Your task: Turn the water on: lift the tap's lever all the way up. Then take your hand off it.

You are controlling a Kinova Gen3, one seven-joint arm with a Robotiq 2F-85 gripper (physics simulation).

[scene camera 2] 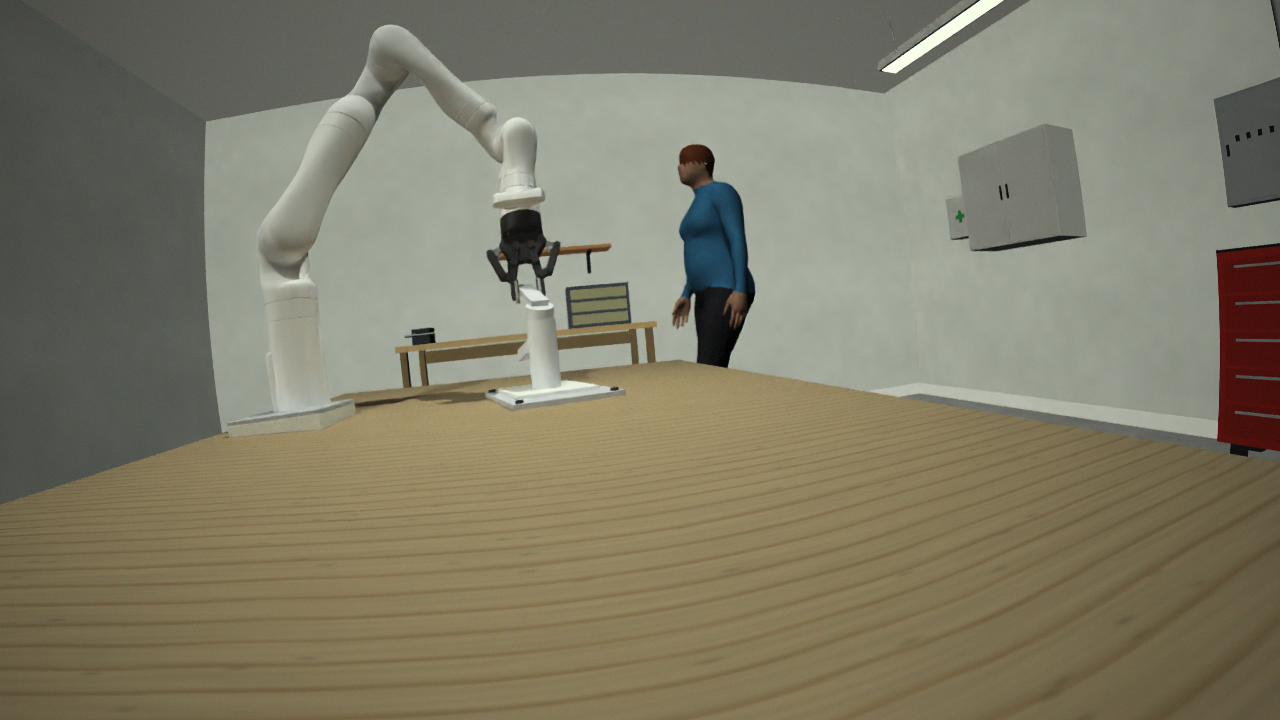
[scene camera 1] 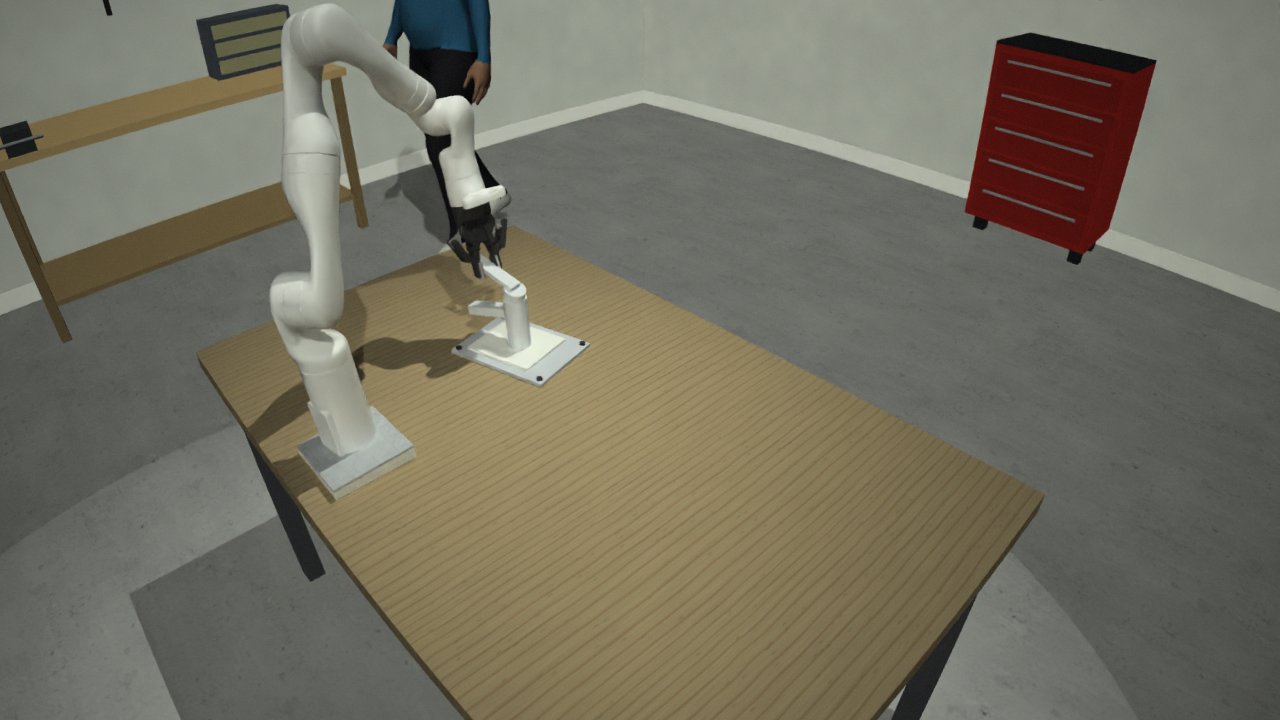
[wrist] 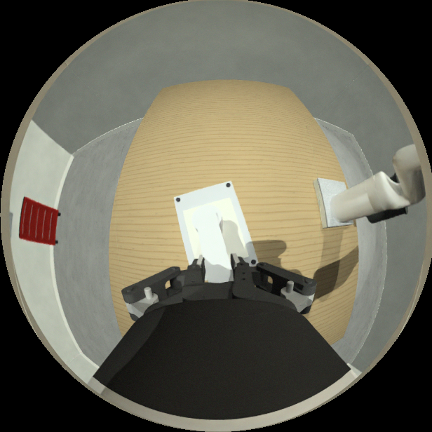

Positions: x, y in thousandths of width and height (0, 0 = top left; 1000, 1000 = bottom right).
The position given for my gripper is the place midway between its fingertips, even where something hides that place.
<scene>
In view: my gripper (scene camera 2: 414, 419), a flat lever (scene camera 1: 402, 405) and a pale base plate (scene camera 1: 443, 490).
The flat lever is seen too in scene camera 2 (scene camera 2: 421, 427) and in the wrist view (wrist: 480, 508). My gripper also shows in scene camera 1 (scene camera 1: 383, 383) and in the wrist view (wrist: 503, 603). The pale base plate also shows in scene camera 2 (scene camera 2: 472, 545) and in the wrist view (wrist: 515, 441).
</scene>
